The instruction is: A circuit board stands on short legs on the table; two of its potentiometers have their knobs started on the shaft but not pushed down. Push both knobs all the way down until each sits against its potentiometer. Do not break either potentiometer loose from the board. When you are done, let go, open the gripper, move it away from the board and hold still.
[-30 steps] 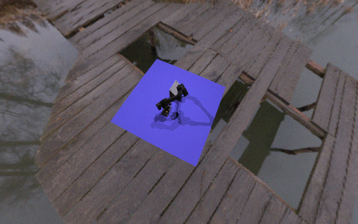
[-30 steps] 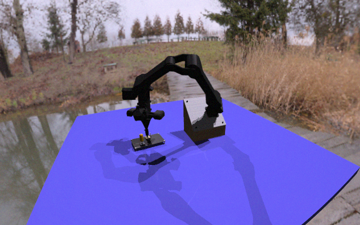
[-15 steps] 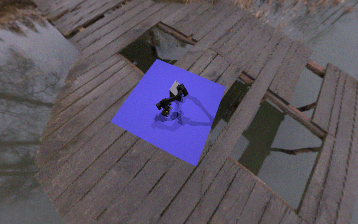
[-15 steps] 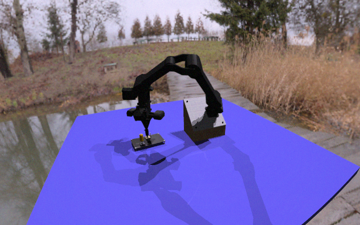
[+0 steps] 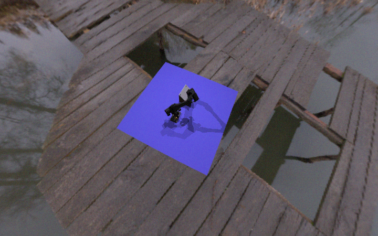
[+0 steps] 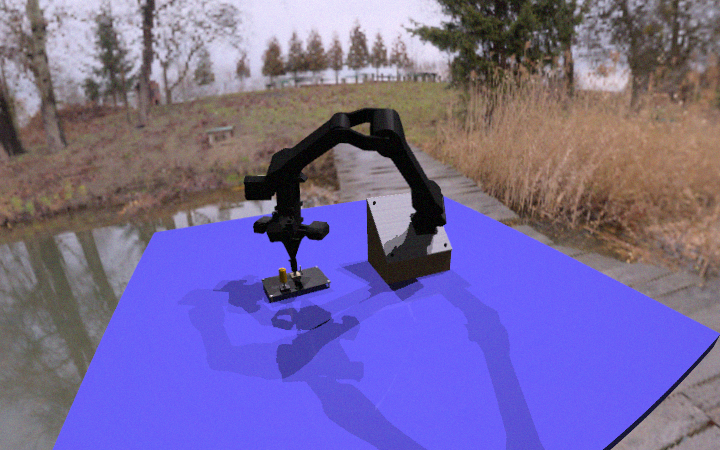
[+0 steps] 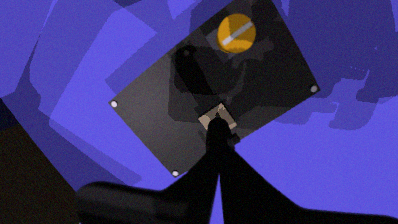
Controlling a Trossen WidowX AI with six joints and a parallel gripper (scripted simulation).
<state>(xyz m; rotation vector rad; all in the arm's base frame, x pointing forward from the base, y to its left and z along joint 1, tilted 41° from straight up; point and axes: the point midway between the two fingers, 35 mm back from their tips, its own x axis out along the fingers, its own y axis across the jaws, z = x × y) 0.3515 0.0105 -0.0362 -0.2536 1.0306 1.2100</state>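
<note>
The black knob is 10 mm below my gripper tip. Also, from my gripper tip: orange knob 60 mm to the left, 30 mm ahead, 10 mm below.
</note>
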